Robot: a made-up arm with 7 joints.
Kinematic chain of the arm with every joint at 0, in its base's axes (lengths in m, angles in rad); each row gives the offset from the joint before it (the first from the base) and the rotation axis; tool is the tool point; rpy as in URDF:
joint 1: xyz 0 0 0.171 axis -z
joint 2: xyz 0 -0.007 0.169 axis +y
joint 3: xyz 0 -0.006 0.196 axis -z
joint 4: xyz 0 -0.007 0.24 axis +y
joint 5: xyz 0 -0.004 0.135 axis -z
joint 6: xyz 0 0 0.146 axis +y
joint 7: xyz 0 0 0.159 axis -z
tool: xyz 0 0 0 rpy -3.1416 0 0
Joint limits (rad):
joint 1: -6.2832..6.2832
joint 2: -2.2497..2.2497
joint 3: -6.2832..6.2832
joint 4: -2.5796..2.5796
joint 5: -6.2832..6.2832
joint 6: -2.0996..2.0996
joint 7: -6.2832..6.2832
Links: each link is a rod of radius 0.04 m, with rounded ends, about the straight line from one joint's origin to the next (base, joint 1, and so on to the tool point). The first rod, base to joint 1, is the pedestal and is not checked.
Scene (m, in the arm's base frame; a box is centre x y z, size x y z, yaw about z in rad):
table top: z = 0
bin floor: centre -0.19 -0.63 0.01 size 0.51 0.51 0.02 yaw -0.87
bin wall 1: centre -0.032 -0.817 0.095 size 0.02 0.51 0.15 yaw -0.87
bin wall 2: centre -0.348 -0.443 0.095 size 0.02 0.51 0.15 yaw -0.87
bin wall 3: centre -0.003 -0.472 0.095 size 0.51 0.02 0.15 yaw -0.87
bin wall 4: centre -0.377 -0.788 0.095 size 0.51 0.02 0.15 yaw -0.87
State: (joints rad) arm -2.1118 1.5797 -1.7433 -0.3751 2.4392 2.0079 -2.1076
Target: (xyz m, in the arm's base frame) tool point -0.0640 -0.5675 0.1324
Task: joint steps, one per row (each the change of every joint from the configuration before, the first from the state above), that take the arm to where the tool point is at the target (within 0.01 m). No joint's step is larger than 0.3 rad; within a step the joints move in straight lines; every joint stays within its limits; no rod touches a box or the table.
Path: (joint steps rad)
1: -0.2751 -0.0450 -0.1040 -0.0448 -0.0259 0.0102 0.0000
2: -0.2751 -0.0449 -0.1041 -0.0447 -0.0259 0.0102 0.0000
3: -0.2751 -0.0450 -0.1040 -0.0448 -0.0258 0.0102 0.0000
4: -0.2751 -0.0450 -0.1040 -0.0447 -0.0259 0.0102 0.0000
5: -0.2751 -0.0449 -0.1040 -0.0448 -0.0259 0.0101 0.0000
6: -0.2751 -0.0450 -0.1041 -0.0447 -0.0259 0.0102 0.0000
7: -0.2751 -0.0450 -0.1040 -0.0448 -0.0259 0.0102 0.0000
8: -0.2751 -0.0449 -0.1040 -0.0447 -0.0259 0.0102 0.0000
9: -0.2751 -0.0450 -0.1041 -0.0448 -0.0258 0.0102 0.0000
10: 0.0122 0.1994 0.0175 0.1191 -0.0425 0.0000 0.0000
11: 0.0121 0.1994 0.0174 0.1191 -0.0424 0.0000 0.0000

